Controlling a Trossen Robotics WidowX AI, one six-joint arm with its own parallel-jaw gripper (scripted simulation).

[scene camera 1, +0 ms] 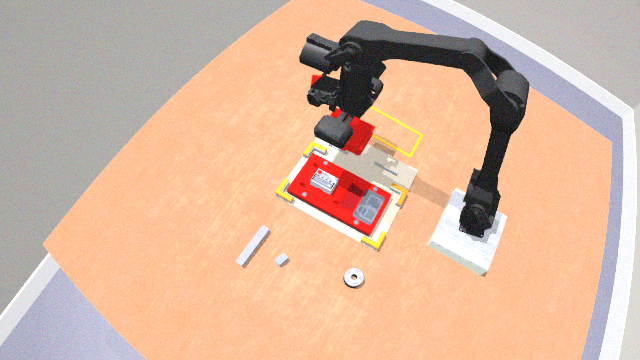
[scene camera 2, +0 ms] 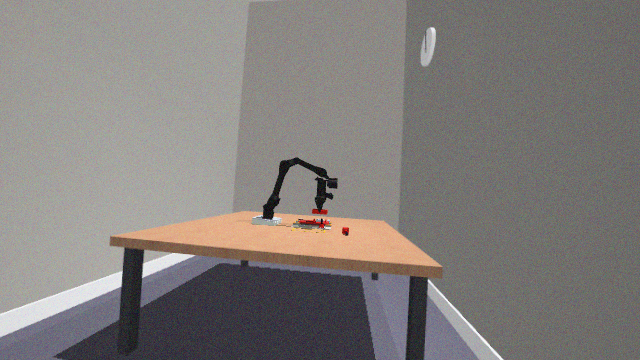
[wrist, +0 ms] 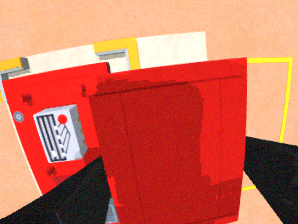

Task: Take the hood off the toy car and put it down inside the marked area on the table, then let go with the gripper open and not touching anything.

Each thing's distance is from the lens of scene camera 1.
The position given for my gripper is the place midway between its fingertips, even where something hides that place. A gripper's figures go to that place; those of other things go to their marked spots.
my gripper (scene camera 1: 347,131): 0.77 m
red hood (scene camera 1: 363,131): 0.76 m
red toy car (scene camera 1: 355,202): 0.77 m
